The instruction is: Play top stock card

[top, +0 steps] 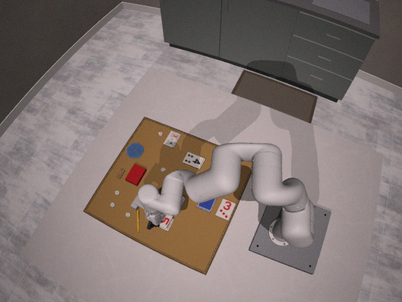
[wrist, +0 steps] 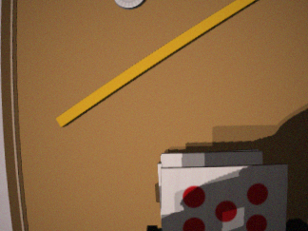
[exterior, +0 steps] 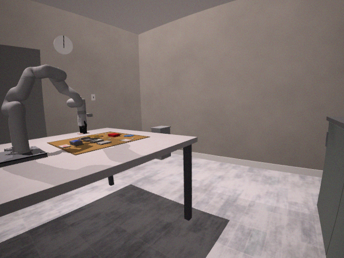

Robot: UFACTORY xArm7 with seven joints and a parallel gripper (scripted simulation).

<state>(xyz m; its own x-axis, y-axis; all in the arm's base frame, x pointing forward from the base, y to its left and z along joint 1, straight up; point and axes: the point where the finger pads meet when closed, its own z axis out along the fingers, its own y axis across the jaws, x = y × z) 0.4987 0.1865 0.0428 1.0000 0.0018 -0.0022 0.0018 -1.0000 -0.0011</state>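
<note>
Right now my hand is 110 mm short of the yellow pencil, 60 mm above it and 20 mm to the right of it. The rest, counted from my hand: red block: 220 mm ahead, 130 mm to the right, 50 mm below; card: 390 mm to the right, 170 mm ahead, 60 mm below; brown mat: 160 mm to the right, 80 mm below, 50 mm ahead.
</note>
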